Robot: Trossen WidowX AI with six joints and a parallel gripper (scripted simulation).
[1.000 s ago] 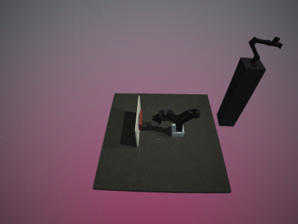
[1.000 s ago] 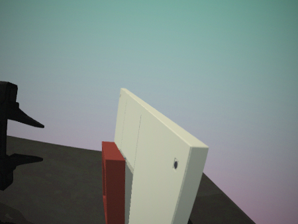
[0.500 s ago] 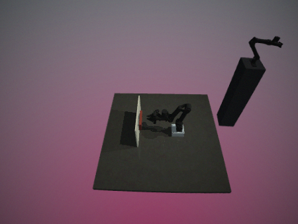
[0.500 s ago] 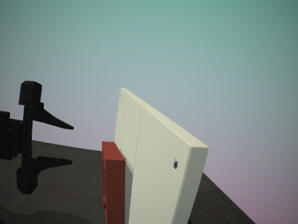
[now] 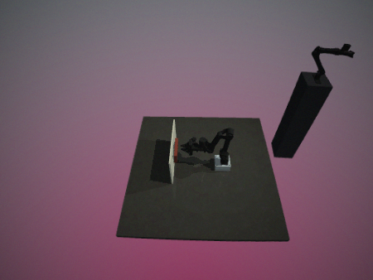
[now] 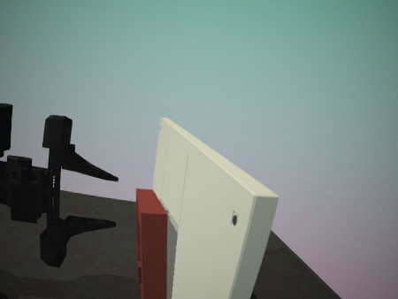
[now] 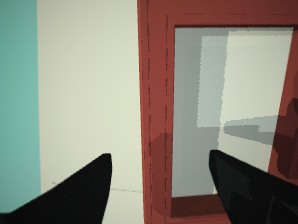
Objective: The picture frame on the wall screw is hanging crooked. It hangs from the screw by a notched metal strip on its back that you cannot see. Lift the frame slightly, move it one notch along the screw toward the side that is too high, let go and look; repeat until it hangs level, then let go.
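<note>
Now: gripper tip 50 mm short of the picture frame, 10 mm to the left of it and 50 mm above it. Also, from my gripper tip: cream wall panel 60 mm ahead, 60 mm below.
</note>
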